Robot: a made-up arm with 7 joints. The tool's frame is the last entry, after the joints. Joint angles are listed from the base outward.
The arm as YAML. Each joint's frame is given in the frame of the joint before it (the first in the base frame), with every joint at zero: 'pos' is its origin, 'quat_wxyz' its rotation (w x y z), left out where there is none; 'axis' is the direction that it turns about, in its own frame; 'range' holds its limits. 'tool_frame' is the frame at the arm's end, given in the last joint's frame.
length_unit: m
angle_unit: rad
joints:
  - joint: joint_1
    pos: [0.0, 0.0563, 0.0]
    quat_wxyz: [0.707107, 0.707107, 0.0, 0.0]
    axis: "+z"
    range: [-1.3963, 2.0]
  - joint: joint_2
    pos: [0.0, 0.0, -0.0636]
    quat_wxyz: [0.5, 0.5, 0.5, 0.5]
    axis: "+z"
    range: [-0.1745, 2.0]
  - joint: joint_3
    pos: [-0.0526, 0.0, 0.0]
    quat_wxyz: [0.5, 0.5, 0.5, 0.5]
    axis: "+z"
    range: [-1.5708, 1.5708]
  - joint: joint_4
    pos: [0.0, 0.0, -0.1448]
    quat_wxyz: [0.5, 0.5, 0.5, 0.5]
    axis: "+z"
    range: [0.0, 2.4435]
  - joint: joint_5
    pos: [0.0, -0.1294, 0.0]
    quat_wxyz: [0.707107, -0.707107, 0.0, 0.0]
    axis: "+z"
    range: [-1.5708, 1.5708]
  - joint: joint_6
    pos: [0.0, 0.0, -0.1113]
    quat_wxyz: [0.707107, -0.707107, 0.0, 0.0]
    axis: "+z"
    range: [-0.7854, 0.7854]
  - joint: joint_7
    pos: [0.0, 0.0, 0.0]
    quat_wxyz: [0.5, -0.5, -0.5, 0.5]
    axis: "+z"
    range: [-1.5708, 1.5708]
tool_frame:
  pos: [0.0, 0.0, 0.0]
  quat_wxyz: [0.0, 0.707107, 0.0, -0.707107]
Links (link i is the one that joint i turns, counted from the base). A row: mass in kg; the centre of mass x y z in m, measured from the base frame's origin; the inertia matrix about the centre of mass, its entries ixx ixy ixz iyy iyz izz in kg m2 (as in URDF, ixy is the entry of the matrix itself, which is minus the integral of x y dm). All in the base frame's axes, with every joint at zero. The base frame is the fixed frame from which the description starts. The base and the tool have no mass.
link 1: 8.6; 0.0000 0.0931 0.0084; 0.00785 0 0 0.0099 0 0.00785
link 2: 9.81; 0.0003 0.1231 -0.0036; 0.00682 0 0 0.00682 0 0.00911
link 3: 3.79; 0.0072 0.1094 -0.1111; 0.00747 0 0 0.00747 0 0.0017
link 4: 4.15; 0.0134 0.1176 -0.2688; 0.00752 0 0 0.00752 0 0.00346
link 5: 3.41; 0.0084 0.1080 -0.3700; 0.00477 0 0 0.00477 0 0.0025
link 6: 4.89; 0.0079 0.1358 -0.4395; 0.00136 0 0 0.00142 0 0.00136
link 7: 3.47; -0.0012 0.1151 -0.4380; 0.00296 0 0 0.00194 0 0.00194
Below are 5 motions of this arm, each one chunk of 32 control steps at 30 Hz.
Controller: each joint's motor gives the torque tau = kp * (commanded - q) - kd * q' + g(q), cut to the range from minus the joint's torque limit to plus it. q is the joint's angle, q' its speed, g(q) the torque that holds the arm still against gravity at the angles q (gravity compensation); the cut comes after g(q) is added. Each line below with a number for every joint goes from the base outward.
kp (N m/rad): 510 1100 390 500 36 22 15
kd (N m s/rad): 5.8 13 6 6.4 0.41 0.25 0.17
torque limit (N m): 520 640 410 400 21 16 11
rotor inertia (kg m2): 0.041 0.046 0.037 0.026 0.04 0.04 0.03
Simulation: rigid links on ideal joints. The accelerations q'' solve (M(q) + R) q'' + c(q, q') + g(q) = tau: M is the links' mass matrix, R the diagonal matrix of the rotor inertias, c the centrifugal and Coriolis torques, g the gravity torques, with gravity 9.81 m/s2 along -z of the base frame. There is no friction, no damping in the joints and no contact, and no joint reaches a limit. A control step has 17 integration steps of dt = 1/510 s. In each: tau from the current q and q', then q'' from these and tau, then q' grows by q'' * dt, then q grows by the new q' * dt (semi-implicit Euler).
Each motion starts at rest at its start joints. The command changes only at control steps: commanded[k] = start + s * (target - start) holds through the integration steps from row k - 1 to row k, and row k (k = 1, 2, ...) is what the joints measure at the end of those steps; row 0 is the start. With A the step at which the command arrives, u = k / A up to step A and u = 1 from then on. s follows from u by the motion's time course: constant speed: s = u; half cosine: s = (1 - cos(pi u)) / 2; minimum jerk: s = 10 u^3 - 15 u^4 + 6 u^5; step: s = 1 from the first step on.
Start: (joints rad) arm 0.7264 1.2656 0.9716 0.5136 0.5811 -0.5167 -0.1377
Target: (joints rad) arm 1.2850 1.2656 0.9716 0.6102 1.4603 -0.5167 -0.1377
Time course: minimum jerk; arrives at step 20
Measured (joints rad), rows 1 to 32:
1: 0.7271 1.2655 0.9716 0.5136 0.5814 -0.5167 -0.1377
2: 0.7314 1.2651 0.9716 0.5137 0.5843 -0.5166 -0.1373
3: 0.7419 1.2641 0.9714 0.5144 0.5951 -0.5165 -0.1366
4: 0.7599 1.2628 0.9709 0.5163 0.6197 -0.5164 -0.1355
5: 0.7862 1.2616 0.9703 0.5198 0.6616 -0.5164 -0.1344
6: 0.8204 1.2609 0.9699 0.5252 0.7200 -0.5165 -0.1338
7: 0.8618 1.2610 0.9697 0.5327 0.7910 -0.5167 -0.1341
8: 0.9090 1.2619 0.9697 0.5419 0.8697 -0.5170 -0.1354
9: 0.9601 1.2633 0.9697 0.5524 0.9522 -0.5172 -0.1373
10: 1.0131 1.2650 0.9700 0.5635 1.0360 -0.5174 -0.1390
11: 1.0656 1.2666 0.9704 0.5743 1.1193 -0.5174 -0.1401
12: 1.1157 1.2679 0.9710 0.5842 1.1999 -0.5172 -0.1402
13: 1.1614 1.2688 0.9717 0.5928 1.2747 -0.5171 -0.1397
14: 1.2010 1.2692 0.9722 0.5998 1.3402 -0.5169 -0.1391
15: 1.2333 1.2692 0.9725 0.6052 1.3931 -0.5169 -0.1388
16: 1.2576 1.2690 0.9726 0.6091 1.4317 -0.5170 -0.1389
17: 1.2738 1.2686 0.9725 0.6115 1.4559 -0.5170 -0.1393
18: 1.2827 1.2682 0.9724 0.6126 1.4671 -0.5170 -0.1397
19: 1.2858 1.2677 0.9723 0.6126 1.4682 -0.5170 -0.1396
20: 1.2856 1.2670 0.9721 0.6117 1.4632 -0.5168 -0.1391
21: 1.2850 1.2659 0.9718 0.6105 1.4573 -0.5166 -0.1380
22: 1.2846 1.2648 0.9714 0.6094 1.4549 -0.5165 -0.1368
23: 1.2844 1.2642 0.9710 0.6087 1.4571 -0.5165 -0.1361
24: 1.2844 1.2641 0.9710 0.6087 1.4612 -0.5166 -0.1361
25: 1.2846 1.2645 0.9712 0.6090 1.4640 -0.5169 -0.1369
26: 1.2849 1.2652 0.9715 0.6097 1.4638 -0.5170 -0.1380
27: 1.2851 1.2659 0.9718 0.6105 1.4613 -0.5170 -0.1390
28: 1.2853 1.2665 0.9719 0.6111 1.4586 -0.5168 -0.1392
29: 1.2854 1.2666 0.9719 0.6113 1.4575 -0.5166 -0.1386
30: 1.2853 1.2665 0.9719 0.6112 1.4584 -0.5164 -0.1377
31: 1.2852 1.2661 0.9718 0.6107 1.4601 -0.5164 -0.1368
32: 1.2850 1.2655 0.9716 0.6101 1.4615 -0.5165 -0.1365

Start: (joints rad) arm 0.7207 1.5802 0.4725 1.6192 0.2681 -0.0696 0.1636
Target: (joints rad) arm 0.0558 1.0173 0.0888 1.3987 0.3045 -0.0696 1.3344
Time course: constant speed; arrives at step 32
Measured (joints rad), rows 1 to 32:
1: 0.7143 1.5694 0.4797 1.6201 0.2681 -0.0692 0.1723
2: 0.7013 1.5534 0.4789 1.6144 0.2705 -0.0699 0.2001
3: 0.6791 1.5351 0.4666 1.6019 0.2751 -0.0712 0.2474
4: 0.6498 1.5136 0.4449 1.5884 0.2793 -0.0713 0.3064
5: 0.6168 1.4906 0.4176 1.5775 0.2806 -0.0698 0.3656
6: 0.5842 1.4682 0.3900 1.5704 0.2782 -0.0673 0.4152
7: 0.5558 1.4475 0.3670 1.5657 0.2737 -0.0653 0.4514
8: 0.5333 1.4292 0.3516 1.5613 0.2703 -0.0649 0.4768
9: 0.5166 1.4133 0.3440 1.5557 0.2705 -0.0665 0.4982
10: 0.5035 1.3989 0.3419 1.5489 0.2748 -0.0690 0.5229
11: 0.4912 1.3851 0.3415 1.5420 0.2813 -0.0713 0.5556
12: 0.4770 1.3706 0.3388 1.5355 0.2870 -0.0723 0.5964
13: 0.4592 1.3545 0.3312 1.5295 0.2896 -0.0716 0.6422
14: 0.4373 1.3366 0.3180 1.5231 0.2889 -0.0700 0.6879
15: 0.4123 1.3171 0.3005 1.5159 0.2865 -0.0681 0.7296
16: 0.3858 1.2968 0.2810 1.5077 0.2846 -0.0668 0.7655
17: 0.3597 1.2765 0.2621 1.4991 0.2846 -0.0666 0.7971
18: 0.3355 1.2572 0.2457 1.4910 0.2865 -0.0674 0.8272
19: 0.3141 1.2393 0.2328 1.4839 0.2892 -0.0687 0.8590
20: 0.2953 1.2226 0.2231 1.4777 0.2915 -0.0699 0.8944
21: 0.2782 1.2069 0.2155 1.4722 0.2929 -0.0705 0.9334
22: 0.2615 1.1913 0.2085 1.4667 0.2937 -0.0704 0.9744
23: 0.2438 1.1753 0.2005 1.4607 0.2946 -0.0697 1.0150
24: 0.2245 1.1584 0.1905 1.4541 0.2958 -0.0688 1.0536
25: 0.2033 1.1405 0.1780 1.4468 0.2974 -0.0682 1.0896
26: 0.1805 1.1219 0.1636 1.4391 0.2989 -0.0679 1.1237
27: 0.1569 1.1029 0.1482 1.4313 0.2998 -0.0682 1.1572
28: 0.1335 1.0840 0.1330 1.4237 0.3004 -0.0686 1.1916
29: 0.1111 1.0656 0.1189 1.4163 0.3008 -0.0691 1.2277
30: 0.0899 1.0478 0.1064 1.4094 0.3016 -0.0695 1.2654
31: 0.0700 1.0307 0.0954 1.4029 0.3029 -0.0695 1.3041
32: 0.0510 1.0140 0.0854 1.3966 0.3045 -0.0694 1.3426

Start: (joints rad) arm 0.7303 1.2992 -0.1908 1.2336 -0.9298 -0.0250 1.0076
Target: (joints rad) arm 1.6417 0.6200 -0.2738 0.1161 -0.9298 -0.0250 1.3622
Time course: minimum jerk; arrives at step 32
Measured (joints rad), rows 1 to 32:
1: 0.7306 1.2990 -0.1908 1.2334 -0.9298 -0.0250 1.0076
2: 0.7327 1.2975 -0.1910 1.2316 -0.9301 -0.0252 1.0079
3: 0.7379 1.2937 -0.1915 1.2268 -0.9304 -0.0256 1.0089
4: 0.7470 1.2871 -0.1923 1.2173 -0.9306 -0.0260 1.0112
5: 0.7604 1.2773 -0.1933 1.2018 -0.9306 -0.0263 1.0154
6: 0.7787 1.2640 -0.1945 1.1797 -0.9304 -0.0265 1.0220
7: 0.8021 1.2472 -0.1960 1.1507 -0.9302 -0.0264 1.0312
8: 0.8307 1.2267 -0.1978 1.1152 -0.9300 -0.0261 1.0427
9: 0.8642 1.2025 -0.1999 1.0736 -0.9299 -0.0257 1.0564
10: 0.9025 1.1750 -0.2024 1.0264 -0.9297 -0.0254 1.0718
11: 0.9448 1.1443 -0.2053 0.9740 -0.9294 -0.0252 1.0886
12: 0.9905 1.1109 -0.2088 0.9170 -0.9288 -0.0251 1.1066
13: 1.0388 1.0752 -0.2129 0.8562 -0.9283 -0.0250 1.1257
14: 1.0889 1.0375 -0.2175 0.7926 -0.9279 -0.0249 1.1457
15: 1.1401 0.9984 -0.2228 0.7273 -0.9278 -0.0247 1.1665
16: 1.1916 0.9583 -0.2286 0.6614 -0.9279 -0.0243 1.1877
17: 1.2429 0.9177 -0.2346 0.5960 -0.9283 -0.0240 1.2091
18: 1.2934 0.8775 -0.2408 0.5322 -0.9288 -0.0237 1.2301
19: 1.3427 0.8383 -0.2467 0.4709 -0.9294 -0.0235 1.2504
20: 1.3902 0.8009 -0.2520 0.4130 -0.9300 -0.0234 1.2696
21: 1.4354 0.7660 -0.2567 0.3595 -0.9305 -0.0234 1.2874
22: 1.4778 0.7343 -0.2606 0.3108 -0.9307 -0.0235 1.3037
23: 1.5166 0.7062 -0.2639 0.2677 -0.9307 -0.0236 1.3183
24: 1.5511 0.6821 -0.2666 0.2303 -0.9305 -0.0237 1.3311
25: 1.5807 0.6619 -0.2688 0.1988 -0.9301 -0.0238 1.3419
26: 1.6048 0.6457 -0.2706 0.1733 -0.9298 -0.0240 1.3506
27: 1.6232 0.6334 -0.2720 0.1535 -0.9296 -0.0242 1.3572
28: 1.6358 0.6248 -0.2731 0.1389 -0.9296 -0.0244 1.3616
29: 1.6431 0.6196 -0.2737 0.1290 -0.9297 -0.0245 1.3640
30: 1.6459 0.6174 -0.2741 0.1228 -0.9299 -0.0247 1.3647
31: 1.6453 0.6174 -0.2741 0.1194 -0.9300 -0.0248 1.3641
32: 1.6429 0.6188 -0.2740 0.1173 -0.9301 -0.0249 1.3628

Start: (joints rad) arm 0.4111 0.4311 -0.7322 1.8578 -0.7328 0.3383 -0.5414
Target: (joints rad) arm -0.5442 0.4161 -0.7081 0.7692 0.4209 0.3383 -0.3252
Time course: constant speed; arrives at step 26
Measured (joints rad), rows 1 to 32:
1: 0.3994 0.4228 -0.7222 1.8436 -0.7168 0.3357 -0.5411
2: 0.3757 0.4190 -0.7141 1.8054 -0.6670 0.3317 -0.5402
3: 0.3369 0.4220 -0.7089 1.7493 -0.5951 0.3301 -0.5357
4: 0.2857 0.4280 -0.7067 1.6868 -0.5254 0.3338 -0.5248
5: 0.2298 0.4335 -0.7098 1.6280 -0.4741 0.3426 -0.5080
6: 0.1758 0.4356 -0.7179 1.5785 -0.4415 0.3521 -0.4888
7: 0.1282 0.4333 -0.7286 1.5381 -0.4159 0.3570 -0.4715
8: 0.0886 0.4280 -0.7380 1.5036 -0.3842 0.3543 -0.4593
9: 0.0562 0.4225 -0.7422 1.4709 -0.3407 0.3451 -0.4529
10: 0.0285 0.4191 -0.7396 1.4364 -0.2885 0.3339 -0.4505
11: 0.0027 0.4187 -0.7311 1.3980 -0.2350 0.3262 -0.4490
12: -0.0238 0.4208 -0.7198 1.3560 -0.1858 0.3254 -0.4460
13: -0.0534 0.4240 -0.7091 1.3118 -0.1416 0.3312 -0.4402
14: -0.0872 0.4266 -0.7023 1.2673 -0.0999 0.3401 -0.4316
15: -0.1253 0.4272 -0.7006 1.2234 -0.0574 0.3476 -0.4211
16: -0.1669 0.4257 -0.7037 1.1804 -0.0131 0.3503 -0.4100
17: -0.2108 0.4227 -0.7097 1.1381 0.0320 0.3479 -0.3991
18: -0.2554 0.4194 -0.7162 1.0962 0.0762 0.3425 -0.3890
19: -0.2989 0.4169 -0.7210 1.0541 0.1190 0.3372 -0.3799
20: -0.3400 0.4156 -0.7229 1.0118 0.1613 0.3348 -0.3717
21: -0.3780 0.4156 -0.7219 0.9692 0.2045 0.3360 -0.3641
22: -0.4127 0.4166 -0.7184 0.9269 0.2495 0.3396 -0.3569
23: -0.4451 0.4179 -0.7138 0.8852 0.2960 0.3433 -0.3496
24: -0.4761 0.4188 -0.7092 0.8444 0.3426 0.3451 -0.3420
25: -0.5073 0.4188 -0.7056 0.8043 0.3880 0.3442 -0.3339
26: -0.5397 0.4179 -0.7035 0.7645 0.4318 0.3411 -0.3254
27: -0.5753 0.4244 -0.7102 0.7465 0.4612 0.3405 -0.3194
28: -0.6026 0.4274 -0.7171 0.7375 0.4596 0.3425 -0.3171
29: -0.6147 0.4249 -0.7236 0.7341 0.4360 0.3463 -0.3188
30: -0.6116 0.4198 -0.7275 0.7399 0.4112 0.3500 -0.3235
31: -0.5946 0.4138 -0.7274 0.7514 0.4005 0.3511 -0.3284
32: -0.5684 0.4091 -0.7229 0.7649 0.4059 0.3481 -0.3312

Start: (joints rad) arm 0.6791 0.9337 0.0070 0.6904 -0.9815 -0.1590 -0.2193
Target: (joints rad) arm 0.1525 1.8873 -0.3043 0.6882 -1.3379 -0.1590 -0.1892
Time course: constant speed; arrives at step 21
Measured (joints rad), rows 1 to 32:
1: 0.6570 0.9621 -0.0272 0.7075 -0.9818 -0.1573 -0.2208
2: 0.6266 1.0051 -0.0483 0.7132 -1.0032 -0.1587 -0.2221
3: 0.5949 1.0581 -0.0563 0.6997 -1.0383 -0.1622 -0.2218
4: 0.5614 1.1167 -0.0589 0.6794 -1.0704 -0.1642 -0.2189
5: 0.5330 1.1734 -0.0633 0.6628 -1.0904 -0.1628 -0.2127
6: 0.5127 1.2236 -0.0728 0.6598 -1.0991 -0.1585 -0.2048
7: 0.4976 1.2678 -0.0870 0.6719 -1.1037 -0.1539 -0.1986
8: 0.4814 1.3091 -0.1036 0.6904 -1.1110 -0.1517 -0.1974
9: 0.4592 1.3506 -0.1210 0.7028 -1.1247 -0.1532 -0.2018
10: 0.4302 1.3934 -0.1388 0.7020 -1.1449 -0.1577 -0.2090
11: 0.3981 1.4371 -0.1575 0.6907 -1.1695 -0.1624 -0.2140
12: 0.3677 1.4810 -0.1764 0.6782 -1.1954 -0.1649 -0.2133
13: 0.3416 1.5255 -0.1935 0.6732 -1.2188 -0.1641 -0.2062
14: 0.3192 1.5714 -0.2074 0.6773 -1.2361 -0.1612 -0.1963
15: 0.2980 1.6191 -0.2183 0.6852 -1.2471 -0.1578 -0.1883
16: 0.2759 1.6675 -0.2287 0.6900 -1.2550 -0.1557 -0.1857
17: 0.2525 1.7152 -0.2408 0.6888 -1.2657 -0.1556 -0.1885
18: 0.2282 1.7613 -0.2557 0.6842 -1.2830 -0.1570 -0.1937
19: 0.2032 1.8058 -0.2724 0.6804 -1.3061 -0.1589 -0.1975
20: 0.1773 1.8495 -0.2893 0.6801 -1.3302 -0.1603 -0.1974
21: 0.1506 1.8933 -0.3053 0.6826 -1.3504 -0.1609 -0.1936
22: 0.1624 1.9063 -0.2868 0.6887 -1.3671 -0.1612 -0.1870
23: 0.1682 1.9104 -0.2795 0.6869 -1.3546 -0.1592 -0.1823
24: 0.1671 1.9063 -0.2848 0.6807 -1.3293 -0.1561 -0.1811
25: 0.1622 1.8960 -0.2958 0.6779 -1.3148 -0.1540 -0.1831
26: 0.1536 1.8851 -0.3069 0.6816 -1.3205 -0.1543 -0.1870
27: 0.1451 1.8771 -0.3141 0.6903 -1.3385 -0.1569 -0.1911
28: 0.1401 1.8737 -0.3166 0.6983 -1.3531 -0.1607 -0.1941
29: 0.1402 1.8748 -0.3152 0.7006 -1.3541 -0.1639 -0.1953
30: 0.1447 1.8795 -0.3112 0.6967 -1.3438 -0.1648 -0.1944
31: 0.1514 1.8860 -0.3059 0.6896 -1.3320 -0.1630 -0.1918
32: 0.1576 1.8922 -0.3006 0.6834 -1.3272 -0.1595 -0.1885

